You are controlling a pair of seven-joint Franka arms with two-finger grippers.
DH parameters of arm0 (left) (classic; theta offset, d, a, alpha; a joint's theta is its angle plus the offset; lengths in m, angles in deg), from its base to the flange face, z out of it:
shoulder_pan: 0 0.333 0 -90
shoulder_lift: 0 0 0 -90
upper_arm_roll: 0 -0.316 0.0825 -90
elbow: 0 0 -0.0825 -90
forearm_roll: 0 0.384 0 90
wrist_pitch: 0 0 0.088 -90
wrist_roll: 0 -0.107 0 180
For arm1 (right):
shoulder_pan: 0 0.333 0 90
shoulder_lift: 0 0 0 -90
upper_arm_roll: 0 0.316 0.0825 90
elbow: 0 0 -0.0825 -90
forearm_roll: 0 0.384 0 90
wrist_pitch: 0 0 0.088 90
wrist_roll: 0 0.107 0 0
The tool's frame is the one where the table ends.
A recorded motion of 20 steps. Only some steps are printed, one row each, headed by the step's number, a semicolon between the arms.
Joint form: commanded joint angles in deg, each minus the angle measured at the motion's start. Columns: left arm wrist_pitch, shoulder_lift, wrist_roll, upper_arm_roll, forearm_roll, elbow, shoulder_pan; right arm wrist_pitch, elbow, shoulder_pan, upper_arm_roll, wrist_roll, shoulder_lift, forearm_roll.
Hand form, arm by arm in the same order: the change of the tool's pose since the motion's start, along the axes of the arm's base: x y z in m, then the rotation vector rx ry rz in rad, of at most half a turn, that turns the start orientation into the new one. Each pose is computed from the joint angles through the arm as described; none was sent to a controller.
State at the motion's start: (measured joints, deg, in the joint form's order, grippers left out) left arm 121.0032 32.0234 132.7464 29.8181 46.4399 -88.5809 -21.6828; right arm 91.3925 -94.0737 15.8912 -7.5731 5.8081 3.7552 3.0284
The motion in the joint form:
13: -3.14 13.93 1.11 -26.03 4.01 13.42 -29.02; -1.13 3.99 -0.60 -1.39 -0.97 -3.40 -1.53
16: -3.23 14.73 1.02 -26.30 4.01 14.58 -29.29; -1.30 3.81 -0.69 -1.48 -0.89 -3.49 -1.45
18: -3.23 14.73 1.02 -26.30 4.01 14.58 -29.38; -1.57 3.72 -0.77 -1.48 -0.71 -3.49 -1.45
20: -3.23 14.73 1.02 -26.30 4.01 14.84 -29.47; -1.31 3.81 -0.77 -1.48 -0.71 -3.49 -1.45
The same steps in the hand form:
13: -0.0314 -0.0875 -0.1023 0.2626 -0.1690 -0.0979; 0.0194 -0.0172 -0.0010 -0.0354 0.0037 -0.0173
16: -0.0295 -0.0905 -0.1035 0.2617 -0.1744 -0.0978; 0.0196 -0.0187 -0.0036 -0.0351 0.0115 -0.0216
18: -0.0305 -0.0912 -0.1035 0.2616 -0.1746 -0.0994; 0.0192 -0.0195 -0.0047 -0.0358 0.0179 -0.0259
20: -0.0307 -0.0927 -0.1014 0.2580 -0.1776 -0.1000; 0.0197 -0.0195 -0.0036 -0.0351 0.0119 -0.0261

